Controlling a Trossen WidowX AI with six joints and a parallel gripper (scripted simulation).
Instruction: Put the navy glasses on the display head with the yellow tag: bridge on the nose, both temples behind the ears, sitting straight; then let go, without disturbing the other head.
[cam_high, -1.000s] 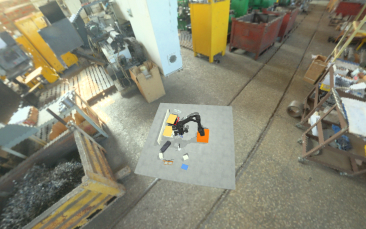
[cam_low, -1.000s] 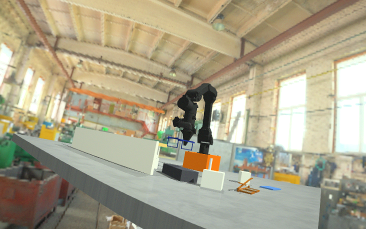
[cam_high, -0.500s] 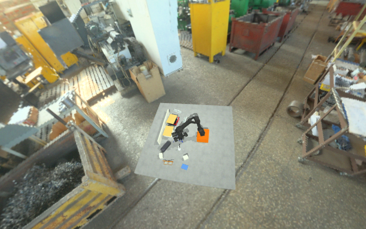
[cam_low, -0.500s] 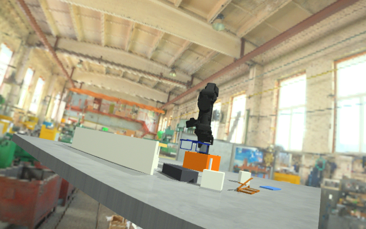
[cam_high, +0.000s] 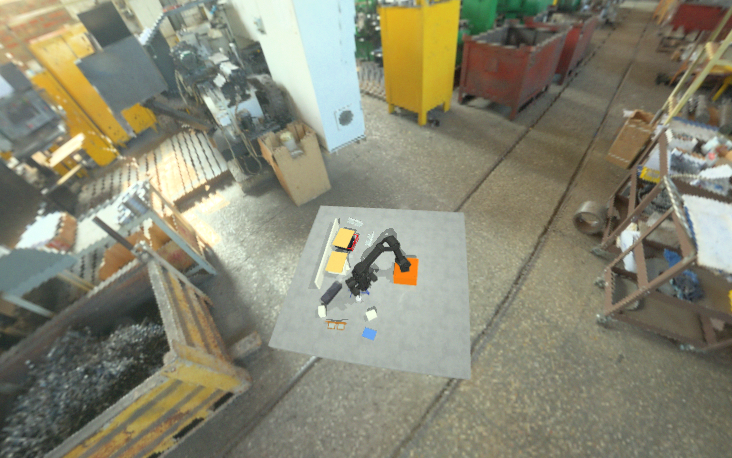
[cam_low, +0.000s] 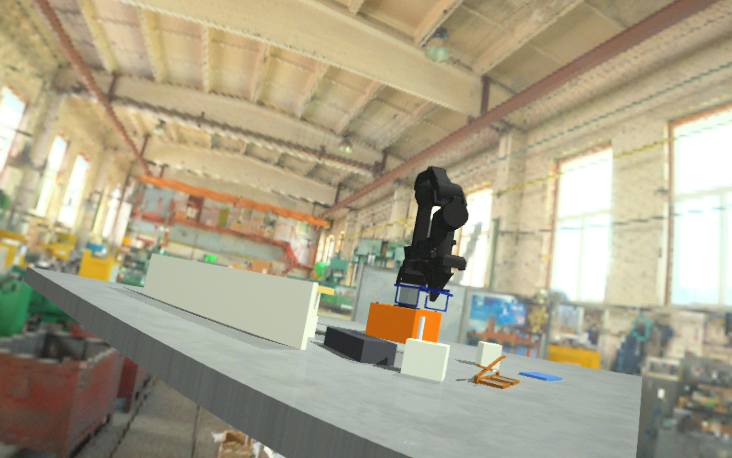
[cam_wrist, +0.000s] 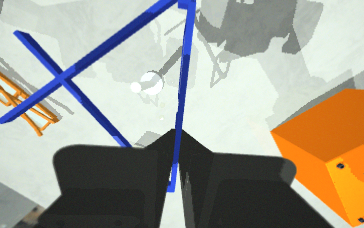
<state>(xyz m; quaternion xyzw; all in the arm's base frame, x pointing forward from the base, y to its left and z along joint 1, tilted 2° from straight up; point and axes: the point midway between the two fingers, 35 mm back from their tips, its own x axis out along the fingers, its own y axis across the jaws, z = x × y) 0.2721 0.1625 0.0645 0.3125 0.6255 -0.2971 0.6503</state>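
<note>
Right now my gripper tip is 6 cm short of the white peg and 10 cm above it. Also, from my gripper tip: blue pad (1 cm behind, 26 cm to the left, 12 cm below); then dark box (26 cm ahead, 4 cm to the right, 10 cm below); then long white wall (31 cm ahead, 38 cm to the right, 7 cm below).
</note>
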